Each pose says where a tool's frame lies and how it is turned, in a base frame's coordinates. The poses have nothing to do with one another.
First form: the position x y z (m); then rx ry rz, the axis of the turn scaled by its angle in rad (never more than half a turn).
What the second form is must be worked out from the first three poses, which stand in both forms.
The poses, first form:
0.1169, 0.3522, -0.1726, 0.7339, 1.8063, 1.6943
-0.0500, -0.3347, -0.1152, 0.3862, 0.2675, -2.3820
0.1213, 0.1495, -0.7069, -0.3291, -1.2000, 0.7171
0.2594, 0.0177, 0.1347, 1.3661, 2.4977, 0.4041
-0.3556, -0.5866, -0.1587, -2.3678, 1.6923, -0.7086
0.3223, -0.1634, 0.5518, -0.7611, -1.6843, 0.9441
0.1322, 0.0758, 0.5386, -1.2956, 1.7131, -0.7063
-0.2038, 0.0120, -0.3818, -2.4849, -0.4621, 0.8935
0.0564, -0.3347, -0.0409, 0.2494, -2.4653, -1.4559
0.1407, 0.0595, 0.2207, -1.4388, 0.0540, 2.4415
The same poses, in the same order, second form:
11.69, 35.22, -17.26, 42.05, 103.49, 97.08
-5.00, -33.47, -11.52, 22.13, 15.33, -136.48
12.13, 14.95, -70.69, -18.86, -68.75, 41.09
25.94, 1.77, 13.47, 78.27, 143.11, 23.15
-35.56, -58.66, -15.87, -135.66, 96.96, -40.60
32.23, -16.34, 55.18, -43.61, -96.50, 54.09
13.22, 7.58, 53.86, -74.23, 98.15, -40.47
-20.38, 1.20, -38.18, -142.37, -26.48, 51.19
5.64, -33.47, -4.09, 14.29, -141.25, -83.42
14.07, 5.95, 22.07, -82.44, 3.09, 139.89

